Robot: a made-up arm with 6 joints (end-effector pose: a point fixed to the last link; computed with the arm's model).
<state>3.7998 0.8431 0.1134 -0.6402 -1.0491 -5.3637</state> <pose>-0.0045 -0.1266 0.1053 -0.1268 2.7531 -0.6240</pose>
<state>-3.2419 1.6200 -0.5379 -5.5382 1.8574 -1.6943</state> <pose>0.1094 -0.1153 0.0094 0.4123 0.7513 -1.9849</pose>
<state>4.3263 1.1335 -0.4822 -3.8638 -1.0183 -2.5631</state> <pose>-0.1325 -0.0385 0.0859 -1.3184 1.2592 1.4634</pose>
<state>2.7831 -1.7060 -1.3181 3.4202 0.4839 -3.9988</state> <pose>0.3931 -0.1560 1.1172 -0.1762 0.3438 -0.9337</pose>
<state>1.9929 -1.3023 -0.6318 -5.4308 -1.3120 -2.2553</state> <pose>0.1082 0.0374 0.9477 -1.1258 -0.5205 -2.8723</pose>
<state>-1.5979 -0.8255 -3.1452 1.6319 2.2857 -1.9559</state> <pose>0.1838 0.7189 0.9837 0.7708 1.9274 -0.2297</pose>
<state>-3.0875 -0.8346 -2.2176 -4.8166 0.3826 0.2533</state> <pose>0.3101 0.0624 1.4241 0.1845 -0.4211 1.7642</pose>
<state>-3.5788 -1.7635 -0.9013 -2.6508 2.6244 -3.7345</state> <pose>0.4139 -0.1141 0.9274 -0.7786 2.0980 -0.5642</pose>
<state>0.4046 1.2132 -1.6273 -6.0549 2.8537 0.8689</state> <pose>0.5167 0.2543 0.0572 0.8211 -0.1760 -2.0097</pose>
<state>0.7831 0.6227 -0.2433 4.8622 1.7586 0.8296</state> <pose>0.2190 0.0137 0.0742 0.8170 1.0740 -0.3485</pose>
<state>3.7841 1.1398 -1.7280 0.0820 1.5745 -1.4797</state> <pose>-0.5914 -0.4560 -0.0408 -1.9042 1.1198 -0.5654</pose>
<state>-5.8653 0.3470 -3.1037 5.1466 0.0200 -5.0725</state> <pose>0.2464 0.2077 1.4279 -0.5318 -0.0676 -2.6082</pose>
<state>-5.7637 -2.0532 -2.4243 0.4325 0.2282 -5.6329</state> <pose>-0.9436 -0.5732 0.2524 1.1724 -0.4302 -1.4192</pose>
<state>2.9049 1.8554 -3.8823 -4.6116 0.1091 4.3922</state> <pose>-0.8788 0.3009 0.6039 0.0879 -1.1096 -0.3480</pose>
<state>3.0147 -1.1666 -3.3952 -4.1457 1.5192 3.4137</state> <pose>0.9860 -0.2315 0.5337 0.5722 2.4797 -1.3796</pose>
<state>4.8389 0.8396 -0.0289 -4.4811 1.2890 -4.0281</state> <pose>0.0889 0.0444 0.0427 -2.5016 -0.2674 -1.7387</pose>
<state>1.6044 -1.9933 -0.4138 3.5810 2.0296 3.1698</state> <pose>0.0759 -0.2162 0.8973 0.6118 1.3203 -1.1692</pose>
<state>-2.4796 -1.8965 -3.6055 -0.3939 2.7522 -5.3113</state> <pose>0.5471 0.4961 0.0212 -0.3240 -0.4087 1.9328</pose>
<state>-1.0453 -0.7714 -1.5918 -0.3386 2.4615 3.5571</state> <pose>0.0257 -0.1506 1.0707 -2.2434 -1.9418 0.2743</pose>
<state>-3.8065 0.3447 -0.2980 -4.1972 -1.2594 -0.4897</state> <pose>-0.0993 0.2488 0.2696 2.1972 1.0753 1.8210</pose>
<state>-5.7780 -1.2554 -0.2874 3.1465 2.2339 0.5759</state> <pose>0.1586 0.0868 0.8623 -0.0186 -0.6659 1.0414</pose>
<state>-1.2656 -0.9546 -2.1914 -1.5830 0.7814 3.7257</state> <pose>-0.1420 0.3868 1.3882 0.9555 -0.1453 -2.1234</pose>
